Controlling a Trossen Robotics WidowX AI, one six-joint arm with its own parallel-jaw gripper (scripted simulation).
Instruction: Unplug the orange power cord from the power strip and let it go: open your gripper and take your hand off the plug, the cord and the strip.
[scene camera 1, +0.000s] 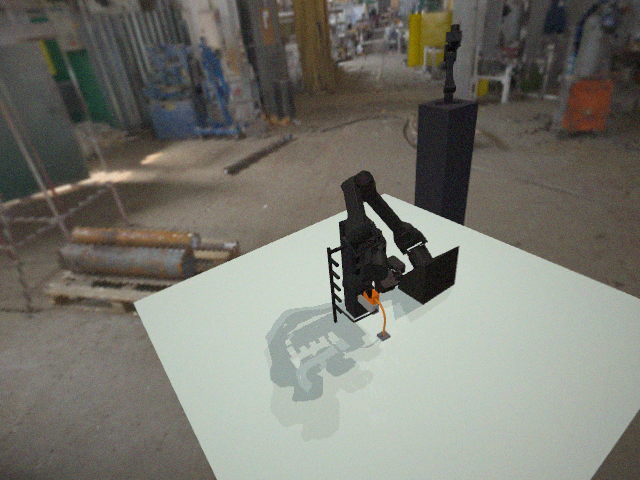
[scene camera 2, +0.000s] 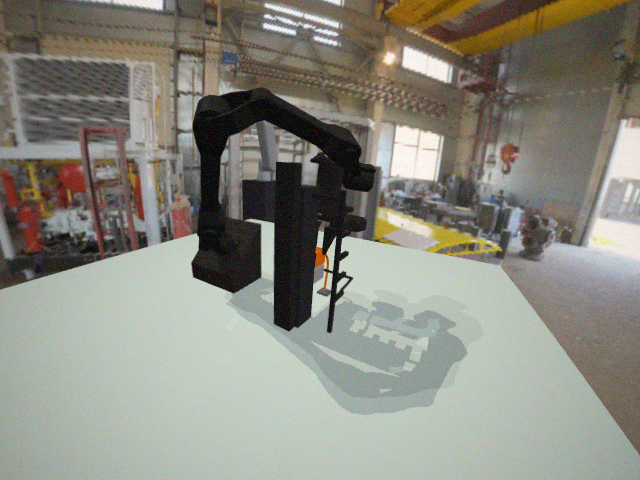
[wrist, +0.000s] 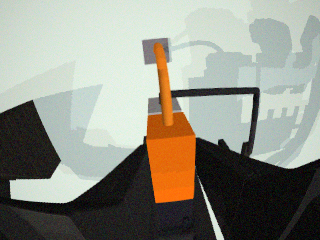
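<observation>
My own gripper (scene camera 2: 318, 253) is in sight, and it appears again at (scene camera 1: 373, 295) and at (wrist: 170, 148). An orange plug is here too, the plug (wrist: 171, 150). And there is a dark post (scene camera 2: 288, 175).
</observation>
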